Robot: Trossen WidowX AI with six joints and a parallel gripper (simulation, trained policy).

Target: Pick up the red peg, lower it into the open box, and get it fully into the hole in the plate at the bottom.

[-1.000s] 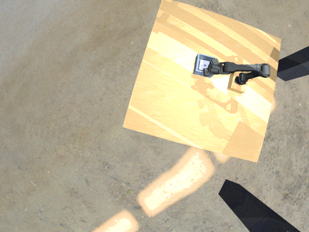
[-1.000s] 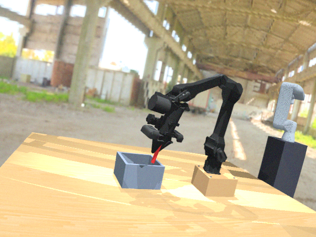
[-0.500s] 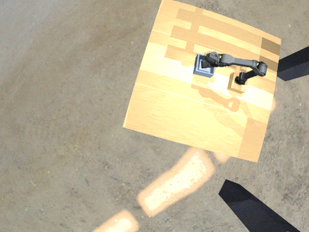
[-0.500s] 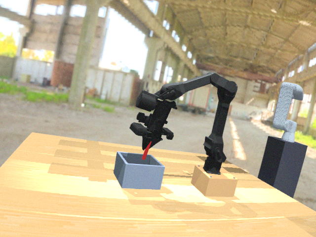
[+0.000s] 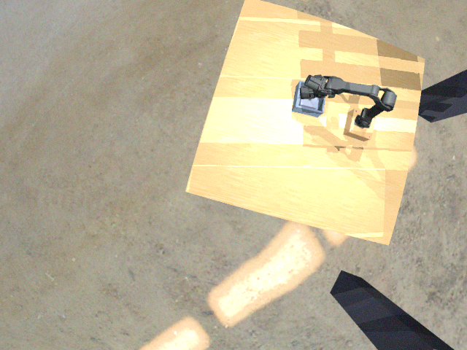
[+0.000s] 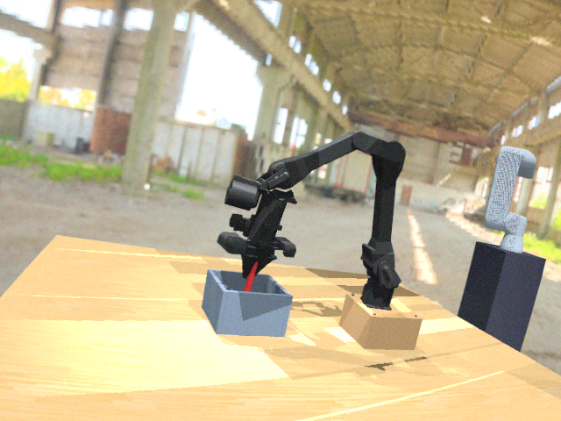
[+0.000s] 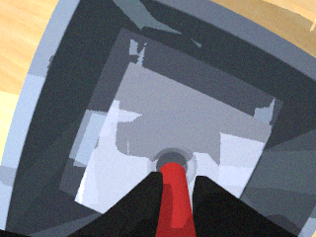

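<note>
My gripper tip is now 10 mm past the red peg and 10 mm to the right of it. The rest, counted from my gripper tip: grey-blue box: 10 mm to the left, 80 mm below.
</note>
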